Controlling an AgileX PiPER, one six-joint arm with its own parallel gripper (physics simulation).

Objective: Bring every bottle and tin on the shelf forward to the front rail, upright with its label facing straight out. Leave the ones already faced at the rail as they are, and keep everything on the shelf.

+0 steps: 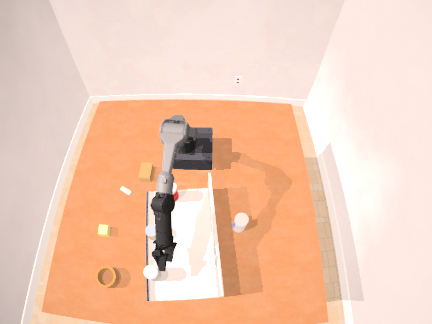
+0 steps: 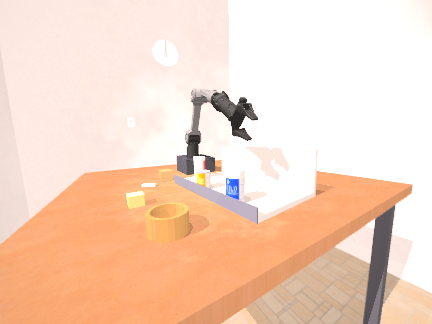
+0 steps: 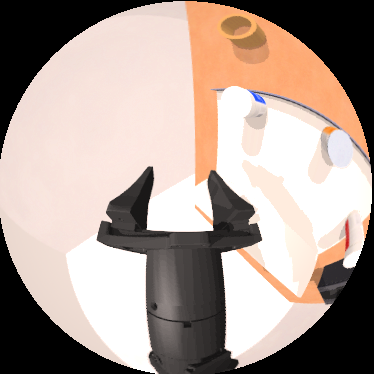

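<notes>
My gripper (image 1: 161, 264) (image 2: 254, 128) (image 3: 181, 173) is open and empty, high above the white shelf (image 1: 200, 287) (image 2: 295, 197). A white bottle with a blue label (image 1: 151, 272) (image 2: 233, 187) (image 3: 237, 102) stands upright near the front rail (image 2: 215, 196) at the end far from the robot base. A tin with an orange label (image 1: 151, 231) (image 2: 202, 179) (image 3: 339, 148) stands near the rail, mid-shelf. A red-labelled white bottle (image 1: 175, 194) (image 2: 199, 162) (image 3: 354, 237) stands farther back from the rail at the base end, partly hidden by my arm. Another white bottle (image 1: 240, 222) stands on the table behind the back panel; its blue label barely shows.
The shelf's tall back panel (image 1: 216, 240) runs along its rear. In front of the rail are a brown ring-shaped bowl (image 1: 99, 283) (image 2: 167, 228), a yellow block (image 1: 104, 230) (image 2: 135, 200), a small white piece (image 1: 125, 190) and an orange-brown block (image 1: 146, 172) (image 2: 165, 175).
</notes>
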